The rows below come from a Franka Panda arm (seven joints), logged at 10 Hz.
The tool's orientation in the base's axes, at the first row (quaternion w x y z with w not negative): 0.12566 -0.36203 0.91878 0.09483
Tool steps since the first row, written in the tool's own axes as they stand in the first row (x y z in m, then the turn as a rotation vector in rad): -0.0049 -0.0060 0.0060 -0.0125 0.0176 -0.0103; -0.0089 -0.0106 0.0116 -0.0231 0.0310 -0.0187; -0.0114 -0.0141 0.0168 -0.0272 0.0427 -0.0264; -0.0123 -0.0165 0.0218 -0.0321 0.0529 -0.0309; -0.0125 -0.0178 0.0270 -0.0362 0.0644 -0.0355; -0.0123 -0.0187 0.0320 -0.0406 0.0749 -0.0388; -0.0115 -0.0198 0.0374 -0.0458 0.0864 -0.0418; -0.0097 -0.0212 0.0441 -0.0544 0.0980 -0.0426; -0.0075 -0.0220 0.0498 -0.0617 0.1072 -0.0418; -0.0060 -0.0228 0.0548 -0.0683 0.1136 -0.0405; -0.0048 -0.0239 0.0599 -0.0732 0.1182 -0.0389
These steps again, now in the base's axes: 0.0086 0.0004 -0.0047 -0.0050 0.0180 0.0150; 0.0155 0.0012 -0.0092 -0.0081 0.0322 0.0273; 0.0205 0.0016 -0.0137 -0.0145 0.0412 0.0368; 0.0236 0.0018 -0.0184 -0.0188 0.0505 0.0434; 0.0255 0.0024 -0.0234 -0.0246 0.0602 0.0499; 0.0268 0.0029 -0.0283 -0.0292 0.0697 0.0553; 0.0278 0.0030 -0.0337 -0.0340 0.0805 0.0606; 0.0286 0.0027 -0.0408 -0.0360 0.0941 0.0649; 0.0285 0.0022 -0.0469 -0.0371 0.1057 0.0671; 0.0288 0.0020 -0.0522 -0.0366 0.1148 0.0684; 0.0296 0.0018 -0.0575 -0.0361 0.1217 0.0687
